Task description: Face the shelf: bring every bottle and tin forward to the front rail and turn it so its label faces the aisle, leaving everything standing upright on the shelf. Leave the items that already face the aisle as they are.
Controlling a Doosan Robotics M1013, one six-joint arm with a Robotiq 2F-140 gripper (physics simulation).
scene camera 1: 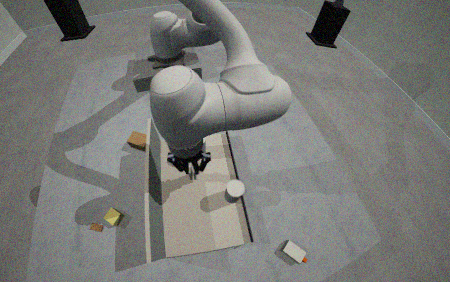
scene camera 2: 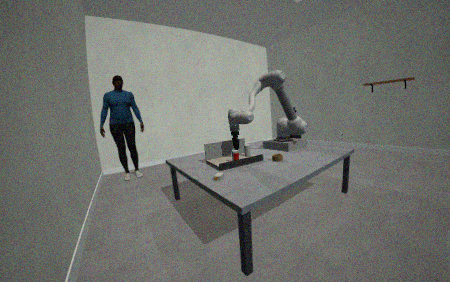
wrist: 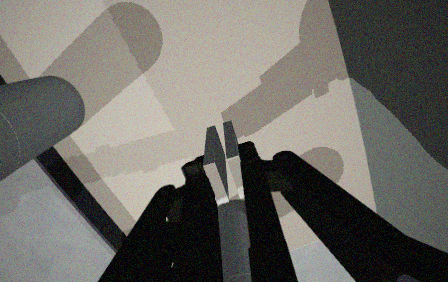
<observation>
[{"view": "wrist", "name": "my gripper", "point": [224, 139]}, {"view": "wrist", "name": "beige shelf board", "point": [151, 84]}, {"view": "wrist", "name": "shelf back wall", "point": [389, 58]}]
</observation>
